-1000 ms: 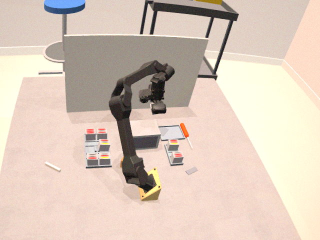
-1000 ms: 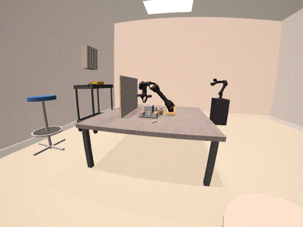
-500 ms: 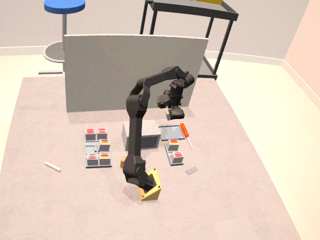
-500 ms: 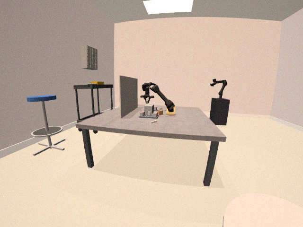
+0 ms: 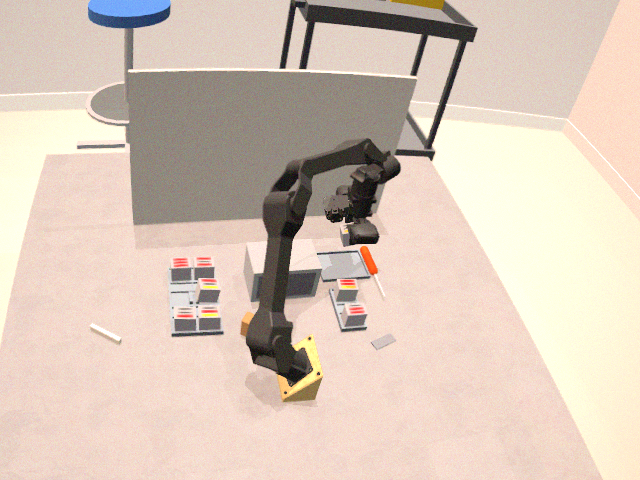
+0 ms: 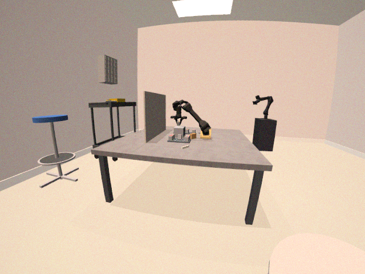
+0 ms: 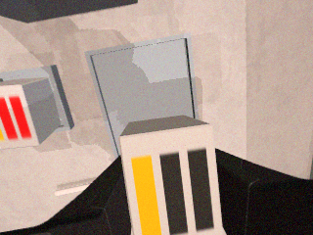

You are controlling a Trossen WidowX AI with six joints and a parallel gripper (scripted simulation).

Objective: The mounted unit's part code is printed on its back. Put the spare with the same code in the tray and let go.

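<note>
Now: the flat grey tray 9 cm below my gripper tip. Round my gripper tip: tall grey panel (21 cm ahead, 17 cm to the left, 13 cm above); spare block (3 cm above); mounted unit (4 cm behind, 19 cm to the left, 5 cm below).
</note>
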